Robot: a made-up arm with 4 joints.
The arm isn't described. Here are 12 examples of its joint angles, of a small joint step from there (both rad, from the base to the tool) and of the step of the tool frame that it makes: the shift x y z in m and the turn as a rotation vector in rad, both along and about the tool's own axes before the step.
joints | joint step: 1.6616 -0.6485 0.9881 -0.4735 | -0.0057 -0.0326 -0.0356 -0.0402
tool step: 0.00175 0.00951 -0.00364 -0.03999 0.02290 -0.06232
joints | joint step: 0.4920 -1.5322 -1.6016 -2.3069 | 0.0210 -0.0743 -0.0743 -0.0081
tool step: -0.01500 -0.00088 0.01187 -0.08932 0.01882 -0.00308
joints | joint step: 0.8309 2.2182 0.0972 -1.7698 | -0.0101 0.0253 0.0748 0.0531
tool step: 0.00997 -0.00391 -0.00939 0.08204 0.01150 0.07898
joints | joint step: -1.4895 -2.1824 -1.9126 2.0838 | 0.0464 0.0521 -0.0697 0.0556
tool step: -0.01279 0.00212 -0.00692 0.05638 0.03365 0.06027
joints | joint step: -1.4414 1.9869 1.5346 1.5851 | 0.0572 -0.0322 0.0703 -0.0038
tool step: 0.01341 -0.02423 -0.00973 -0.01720 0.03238 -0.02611
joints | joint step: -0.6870 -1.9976 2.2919 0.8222 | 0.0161 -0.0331 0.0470 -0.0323
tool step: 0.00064 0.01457 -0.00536 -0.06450 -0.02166 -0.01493
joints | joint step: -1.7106 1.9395 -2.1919 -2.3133 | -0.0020 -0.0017 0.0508 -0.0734
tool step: 0.00389 -0.01114 -0.00633 0.03621 0.03831 -0.07302
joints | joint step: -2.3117 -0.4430 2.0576 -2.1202 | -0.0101 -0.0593 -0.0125 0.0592
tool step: -0.01917 -0.00457 -0.00239 0.01335 -0.05775 0.07862
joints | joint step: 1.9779 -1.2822 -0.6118 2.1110 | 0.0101 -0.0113 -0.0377 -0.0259
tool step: 0.00016 -0.01024 0.00275 0.02199 -0.01788 -0.03669
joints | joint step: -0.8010 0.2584 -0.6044 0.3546 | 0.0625 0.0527 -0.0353 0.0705
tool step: -0.00425 0.00256 -0.00748 -0.05343 0.07909 0.07831
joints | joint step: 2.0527 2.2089 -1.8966 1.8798 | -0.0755 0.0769 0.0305 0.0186
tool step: -0.01706 -0.02302 -0.01506 -0.06648 0.08376 -0.04994
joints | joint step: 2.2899 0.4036 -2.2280 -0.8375 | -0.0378 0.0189 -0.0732 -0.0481
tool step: 0.00913 0.00319 0.00138 -0.06791 0.00996 -0.03355
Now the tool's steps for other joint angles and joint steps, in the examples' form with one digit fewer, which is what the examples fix.
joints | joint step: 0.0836 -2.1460 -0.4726 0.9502 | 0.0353 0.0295 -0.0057 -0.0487
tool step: -0.0122 -0.0032 -0.0044 -0.0174 -0.0171 -0.0139
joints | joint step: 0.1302 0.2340 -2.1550 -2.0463 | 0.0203 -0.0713 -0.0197 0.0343
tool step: -0.0085 -0.0022 0.0050 -0.0523 0.0525 0.0577
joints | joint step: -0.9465 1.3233 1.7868 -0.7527 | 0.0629 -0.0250 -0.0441 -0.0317
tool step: 0.0167 0.0262 -0.0098 -0.0883 0.0605 -0.0110
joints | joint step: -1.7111 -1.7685 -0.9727 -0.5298 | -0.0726 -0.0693 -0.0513 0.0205
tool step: 0.0023 0.0176 0.0099 -0.0178 0.1303 -0.0311
